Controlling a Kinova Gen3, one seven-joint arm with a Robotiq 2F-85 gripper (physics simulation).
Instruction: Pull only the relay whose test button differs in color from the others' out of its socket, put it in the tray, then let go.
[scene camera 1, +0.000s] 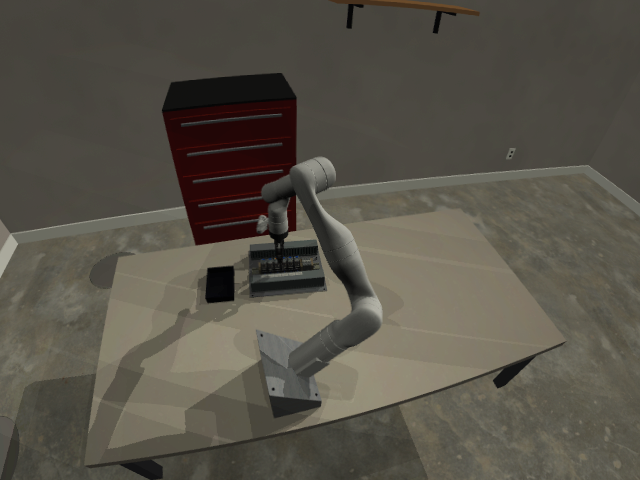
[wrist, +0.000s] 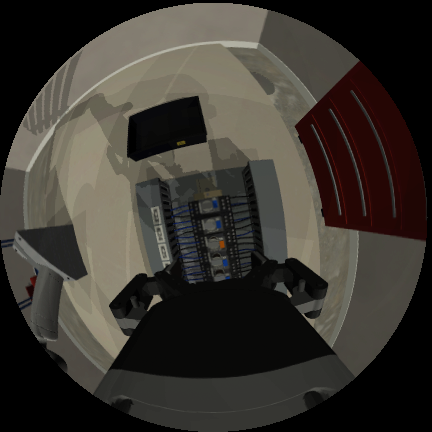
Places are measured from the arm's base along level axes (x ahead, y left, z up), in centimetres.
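Pixels of known places: gripper, fingertip midpoint: (scene camera 1: 280, 254) (wrist: 215, 264); arm's base, origin of the base link: (scene camera 1: 299, 363) (wrist: 51, 272).
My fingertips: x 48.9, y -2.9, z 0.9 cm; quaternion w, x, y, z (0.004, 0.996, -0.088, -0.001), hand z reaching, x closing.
Ahead of a thing's pixels: the offset from my fingertips to its top centre. Level surfaces: height alone.
A relay with an orange test button @(dx +0.6, dy +1.5, dz -3.3 cm) (wrist: 214, 244) sits third from the tray end in a row of relays in the wrist view. The other visible relays @(dx +1.2, dy +7.1, dz -3.3 cm) (wrist: 207, 205) @(dx +0.9, dy +4.3, dz -3.3 cm) (wrist: 212, 224) @(dx +0.3, dy -1.4, dz -3.3 cm) (wrist: 217, 261) have blue buttons. The row is seated on a grey panel (scene camera 1: 286, 283) (wrist: 272, 200) between slotted wire ducts. My gripper (scene camera 1: 279, 259) (wrist: 215, 264) is open and empty, pointing down over the row, with one finger on each side of it. The gripper body hides the near end of the row in the wrist view. A black tray @(dx -3.3, dy +26.3, dz -6.8 cm) (scene camera 1: 220, 298) (wrist: 170, 150) stands beside the panel.
A tan table @(dz -10.3 cm) (scene camera 1: 439, 289) (wrist: 100, 190) carries the panel, the tray and the arm's slanted base plate (scene camera 1: 289, 397) (wrist: 55, 245). A red drawer cabinet (scene camera 1: 235, 134) (wrist: 375, 165) stands behind the table. Wires run from the relay sockets to the ducts on both sides.
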